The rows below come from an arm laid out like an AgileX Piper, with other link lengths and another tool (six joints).
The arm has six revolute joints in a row. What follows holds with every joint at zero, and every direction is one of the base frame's. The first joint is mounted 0.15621 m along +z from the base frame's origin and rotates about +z. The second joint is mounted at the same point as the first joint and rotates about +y. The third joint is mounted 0.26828 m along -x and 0.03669 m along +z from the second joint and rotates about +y. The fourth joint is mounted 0.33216 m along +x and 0.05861 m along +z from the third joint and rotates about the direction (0.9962, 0, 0.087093). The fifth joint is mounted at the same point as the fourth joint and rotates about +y. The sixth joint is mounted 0.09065 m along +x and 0.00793 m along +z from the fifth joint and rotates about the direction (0.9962, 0, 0.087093). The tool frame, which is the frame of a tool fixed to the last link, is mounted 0.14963 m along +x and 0.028 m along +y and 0.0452 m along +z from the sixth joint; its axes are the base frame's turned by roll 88.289, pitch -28.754 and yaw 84.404 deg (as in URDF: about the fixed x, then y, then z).
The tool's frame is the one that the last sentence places.
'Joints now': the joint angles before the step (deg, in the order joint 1, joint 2, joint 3, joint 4, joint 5, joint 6). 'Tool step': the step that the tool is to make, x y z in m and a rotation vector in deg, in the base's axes. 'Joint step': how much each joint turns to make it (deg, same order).
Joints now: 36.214, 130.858, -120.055, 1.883, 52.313, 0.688
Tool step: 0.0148, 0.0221, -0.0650, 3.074, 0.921, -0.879
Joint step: 0.170, 8.303, -1.709, 3.069, -7.688, 0.133
